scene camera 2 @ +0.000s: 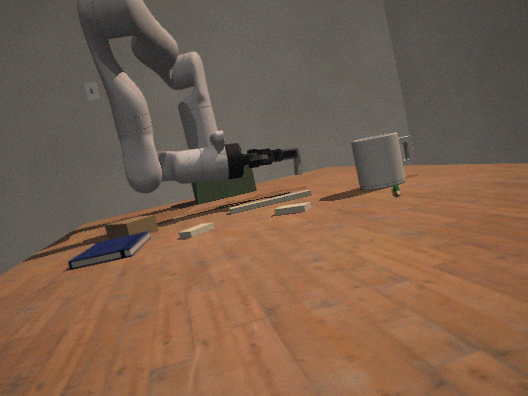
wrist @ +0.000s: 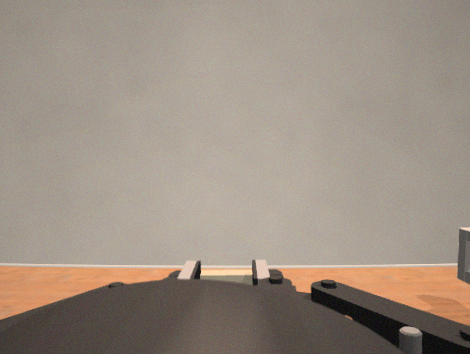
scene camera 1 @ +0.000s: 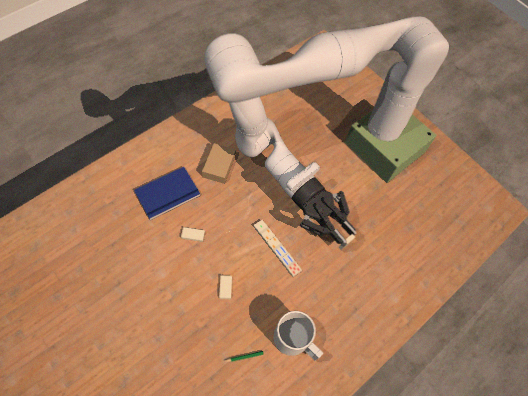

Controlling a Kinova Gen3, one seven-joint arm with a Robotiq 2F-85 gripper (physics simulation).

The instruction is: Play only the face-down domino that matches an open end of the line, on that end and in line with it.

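Frame: origin at the arm's base, x up, y left, z back, level; millimetres.
Seen in the pictures: gripper, fingertip midpoint: [scene camera 2: 296, 153] [wrist: 226, 280] [scene camera 1: 349, 239]; arm's base at its link origin: [scene camera 1: 384, 126].
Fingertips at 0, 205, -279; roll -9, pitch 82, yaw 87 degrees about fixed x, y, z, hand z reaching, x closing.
Note:
Offsets run from my fingertips to a thing's middle, as dx, dy, dz.
My gripper [scene camera 1: 348, 237] [scene camera 2: 297, 154] [wrist: 226, 280] is shut on a domino @[-22, -3, +0] [scene camera 1: 350, 240] [scene camera 2: 298, 166] [wrist: 226, 276]. It points almost level, and the domino hangs down from the fingertips above the table, right of the line in scene camera 1. The held domino's pips cannot be read. The line of face-up dominoes @[-77, -90, -130] [scene camera 1: 278, 248] [scene camera 2: 270, 201] runs diagonally; one end shows a single green pip, the other end shows red pips. Two more pale dominoes lie face down: one @[-77, -223, -286] [scene camera 1: 193, 234] [scene camera 2: 196, 230] left of the line, the other @[-77, -69, -285] [scene camera 1: 225, 287] [scene camera 2: 292, 208] below it in scene camera 1.
A grey mug @[-39, +120, -216] [scene camera 1: 295, 334] [scene camera 2: 378, 161] stands beyond the red-pip end, with a green pencil @[-78, +84, -334] [scene camera 1: 246, 356] [scene camera 2: 396, 190] beside it. A blue book @[-76, -354, -287] [scene camera 1: 167, 192] [scene camera 2: 111, 249] and a brown block @[-67, -359, -134] [scene camera 1: 218, 163] [scene camera 2: 132, 227] lie left of the arm in scene camera 1. The arm stands on a green base [scene camera 1: 395, 155] [scene camera 2: 225, 186].

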